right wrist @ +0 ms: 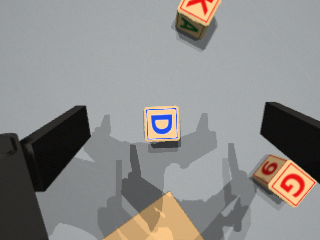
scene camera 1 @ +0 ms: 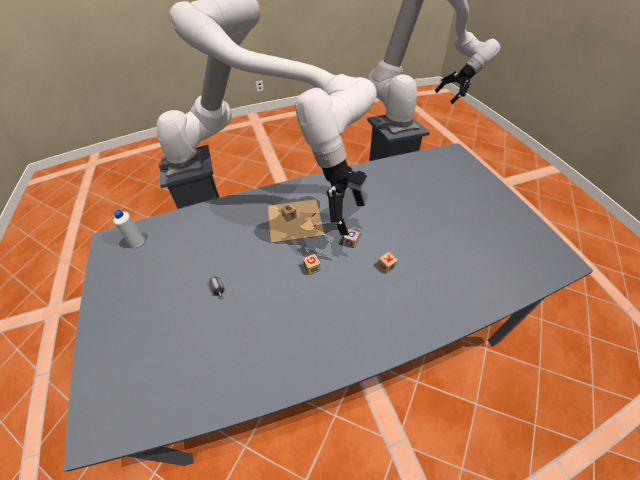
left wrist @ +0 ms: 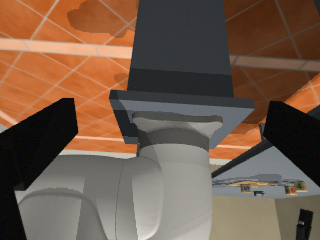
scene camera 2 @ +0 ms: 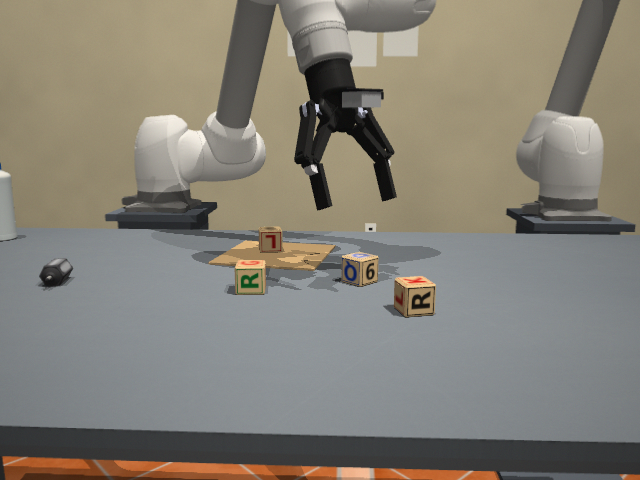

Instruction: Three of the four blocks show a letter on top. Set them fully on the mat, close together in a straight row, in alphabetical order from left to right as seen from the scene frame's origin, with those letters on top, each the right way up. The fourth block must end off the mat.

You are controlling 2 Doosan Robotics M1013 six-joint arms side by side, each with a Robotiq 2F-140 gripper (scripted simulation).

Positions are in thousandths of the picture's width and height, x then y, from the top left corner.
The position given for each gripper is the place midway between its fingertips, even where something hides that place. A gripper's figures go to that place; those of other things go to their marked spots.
Labels:
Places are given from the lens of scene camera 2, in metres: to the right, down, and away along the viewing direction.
right gripper (scene camera 2: 560, 424): 0.06, -0.06, 0.90
mat (scene camera 2: 463, 534): -0.04, 0.03, 1.09
g block (scene camera 2: 391, 574): -0.10, 0.05, 0.85
The marked spots on the g block and the mat are 0.24 m apart.

